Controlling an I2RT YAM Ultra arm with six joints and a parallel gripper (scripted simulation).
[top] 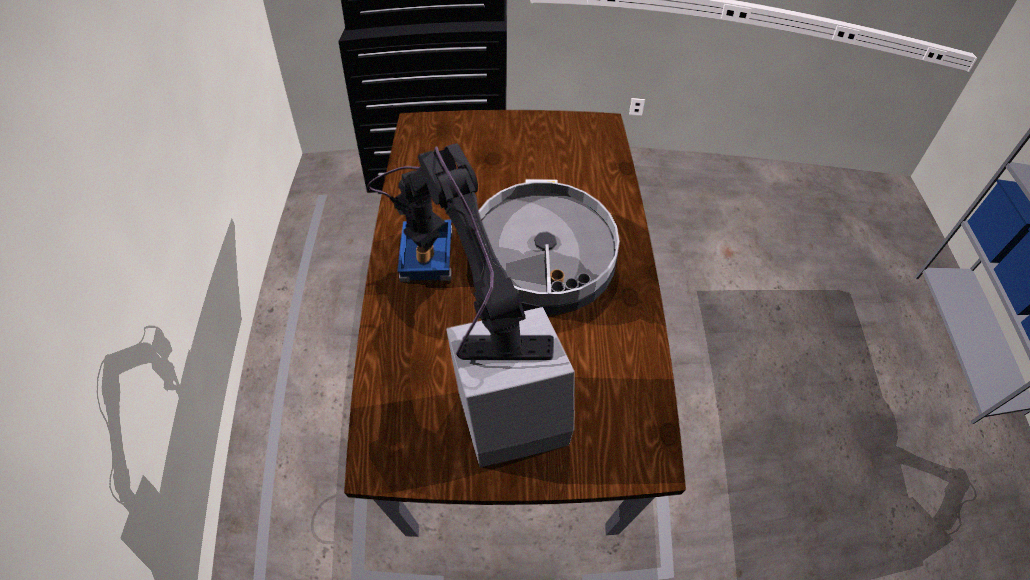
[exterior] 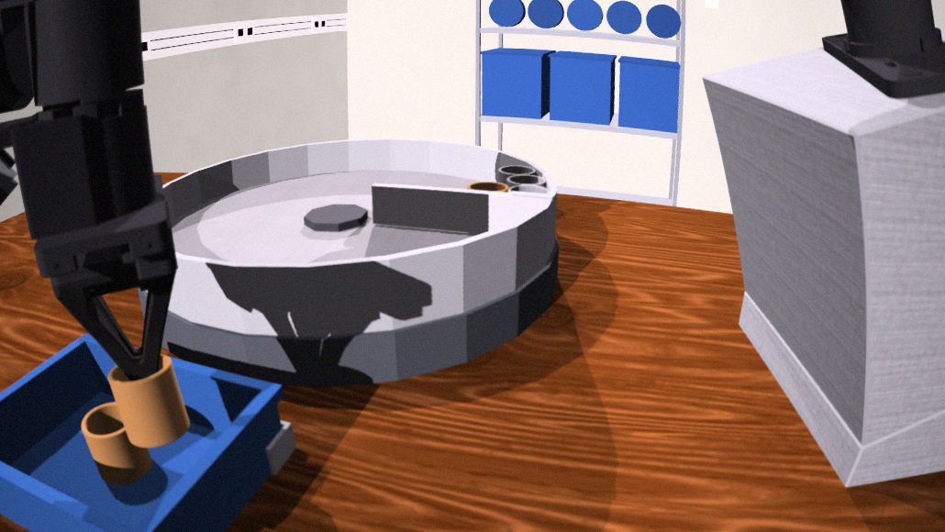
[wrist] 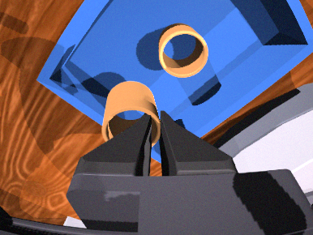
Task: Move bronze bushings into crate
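My gripper is now 4 cm short of the blue crate, 2 cm to the right of it and 6 cm above it. Also, from my hand: grey turntable: 8 cm ahead, 33 cm to the right, 3 cm below.
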